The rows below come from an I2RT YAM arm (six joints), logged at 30 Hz.
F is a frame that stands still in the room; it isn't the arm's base.
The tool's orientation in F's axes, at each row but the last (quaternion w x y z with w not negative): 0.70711, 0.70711, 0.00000, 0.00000; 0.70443, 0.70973, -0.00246, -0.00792; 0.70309, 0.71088, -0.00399, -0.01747; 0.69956, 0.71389, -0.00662, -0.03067; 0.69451, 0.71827, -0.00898, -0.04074; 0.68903, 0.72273, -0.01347, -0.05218
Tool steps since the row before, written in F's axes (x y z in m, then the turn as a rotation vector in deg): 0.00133, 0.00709, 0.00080, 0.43, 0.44, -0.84; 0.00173, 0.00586, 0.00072, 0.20, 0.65, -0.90; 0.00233, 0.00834, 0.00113, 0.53, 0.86, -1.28; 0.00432, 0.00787, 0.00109, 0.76, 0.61, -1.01; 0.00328, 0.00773, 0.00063, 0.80, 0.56, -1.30; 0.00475, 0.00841, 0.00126, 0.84, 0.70, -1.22
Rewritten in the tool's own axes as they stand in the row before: 0.00133, 0.00080, -0.00709, 0.43, -0.84, -0.44; 0.00164, 0.00069, -0.00589, 0.20, -0.90, -0.65; 0.00205, 0.00108, -0.00842, 0.53, -1.28, -0.86; 0.00386, 0.00107, -0.00811, 0.76, -1.00, -0.63; 0.00270, 0.00050, -0.00796, 0.82, -1.28, -0.57; 0.00388, 0.00108, -0.00887, 0.84, -1.21, -0.72
